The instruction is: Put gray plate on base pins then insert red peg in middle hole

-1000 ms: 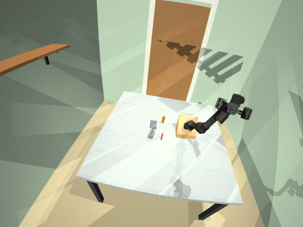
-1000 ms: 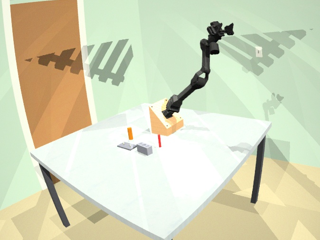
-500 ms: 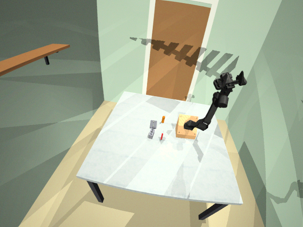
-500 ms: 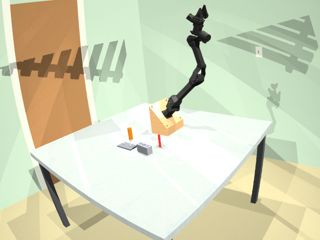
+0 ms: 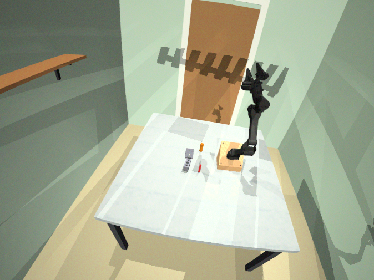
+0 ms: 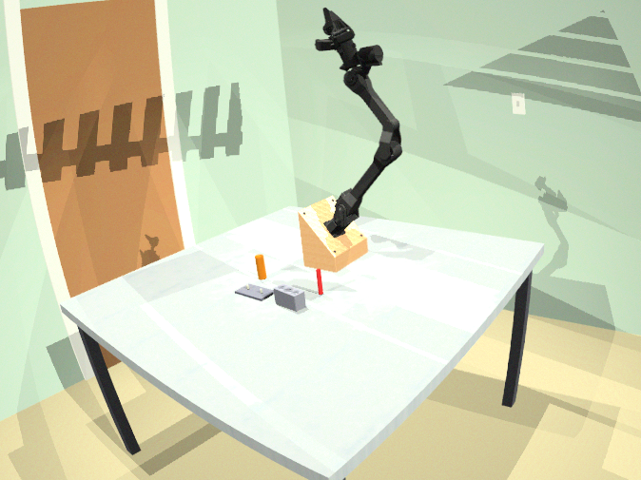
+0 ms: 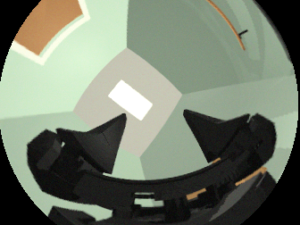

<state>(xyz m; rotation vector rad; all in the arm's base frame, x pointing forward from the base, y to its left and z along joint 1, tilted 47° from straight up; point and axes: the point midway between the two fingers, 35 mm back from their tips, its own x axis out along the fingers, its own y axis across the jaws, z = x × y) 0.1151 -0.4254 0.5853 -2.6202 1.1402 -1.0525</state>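
The gray plate is 83 cm below my gripper tip, 25 cm ahead of it and 4 cm to the right of it. The rest, counted from my gripper tip: orange peg: 83 cm below, 26 cm to the right, 15 cm ahead; then red peg: 83 cm below, 15 cm ahead, 1 cm to the right; then base: 86 cm below, 25 cm ahead, 20 cm to the right.
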